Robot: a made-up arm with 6 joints. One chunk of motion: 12 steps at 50 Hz.
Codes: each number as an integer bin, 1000 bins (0 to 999) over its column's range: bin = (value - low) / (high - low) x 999, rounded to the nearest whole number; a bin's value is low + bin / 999 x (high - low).
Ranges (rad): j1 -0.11..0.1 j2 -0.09..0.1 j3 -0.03..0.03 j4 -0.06..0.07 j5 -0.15..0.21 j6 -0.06..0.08
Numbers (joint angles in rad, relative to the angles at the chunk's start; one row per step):
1: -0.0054 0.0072 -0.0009 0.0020 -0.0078 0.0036
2: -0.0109 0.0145 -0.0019 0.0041 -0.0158 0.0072
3: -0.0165 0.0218 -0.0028 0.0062 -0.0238 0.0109
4: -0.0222 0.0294 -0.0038 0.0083 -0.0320 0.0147
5: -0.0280 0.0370 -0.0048 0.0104 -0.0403 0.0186
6: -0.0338 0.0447 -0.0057 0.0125 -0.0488 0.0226
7: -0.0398 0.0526 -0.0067 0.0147 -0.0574 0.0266
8: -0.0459 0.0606 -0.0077 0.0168 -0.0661 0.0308
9: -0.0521 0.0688 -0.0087 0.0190 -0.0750 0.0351
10: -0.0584 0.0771 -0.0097 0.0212 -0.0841 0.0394
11: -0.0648 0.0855 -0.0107 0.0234 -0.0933 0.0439
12: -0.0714 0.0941 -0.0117 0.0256 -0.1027 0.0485
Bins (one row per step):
1: 498 511 485 476 395 454
2: 471 549 468 493 372 480
3: 445 588 453 509 350 506
4: 418 628 436 525 327 533
5: 390 668 420 541 304 561
6: 362 708 405 557 281 589
7: 334 750 388 574 257 618
8: 305 792 371 590 233 648
9: 275 835 355 607 208 679
10: 245 879 338 624 183 709
11: 215 923 321 641 157 741
12: 184 968 305 658 131 774

